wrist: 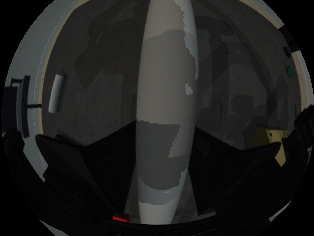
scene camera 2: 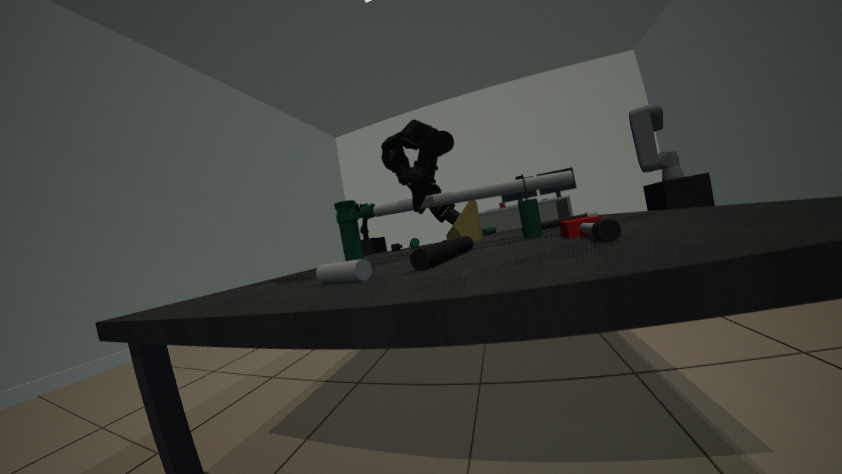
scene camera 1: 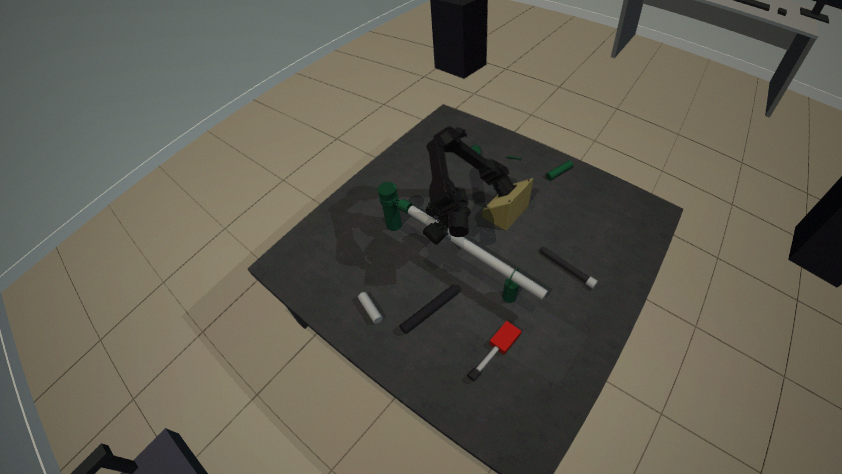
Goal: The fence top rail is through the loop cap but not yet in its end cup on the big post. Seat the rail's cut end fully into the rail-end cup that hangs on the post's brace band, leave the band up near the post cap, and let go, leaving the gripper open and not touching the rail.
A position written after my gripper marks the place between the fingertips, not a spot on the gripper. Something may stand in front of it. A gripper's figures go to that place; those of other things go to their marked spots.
Scene:
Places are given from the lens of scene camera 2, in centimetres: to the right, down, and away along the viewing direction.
my gripper (scene camera 2: 418, 213): -1, -7, 73
red-headed tool (scene camera 2: 608, 230): 25, -1, 32
dark rod (scene camera 2: 421, 259): 0, 4, 40
loop cap (scene camera 2: 529, 212): 27, -6, 62
The marked spots on the loop cap and the red-headed tool are 30 cm apart.

